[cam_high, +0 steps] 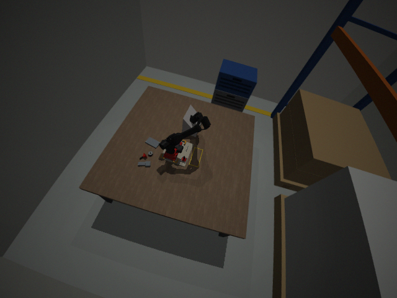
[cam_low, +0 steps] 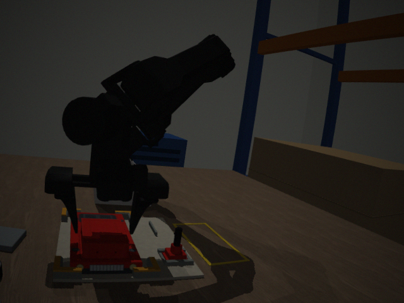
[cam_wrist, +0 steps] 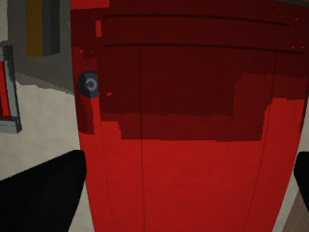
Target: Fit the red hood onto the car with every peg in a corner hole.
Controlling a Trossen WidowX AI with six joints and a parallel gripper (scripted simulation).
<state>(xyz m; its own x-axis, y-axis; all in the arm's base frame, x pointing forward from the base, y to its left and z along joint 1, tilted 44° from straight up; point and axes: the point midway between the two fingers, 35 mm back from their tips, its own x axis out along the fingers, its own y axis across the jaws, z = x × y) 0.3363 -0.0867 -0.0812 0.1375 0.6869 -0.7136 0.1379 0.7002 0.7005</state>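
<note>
Now: gripper tip right at the red hood. Round my gripper tip: grey engine block 2 cm below, 1 cm ahead; then white jig plate 4 cm behind, 3 cm to the left, 3 cm below.
</note>
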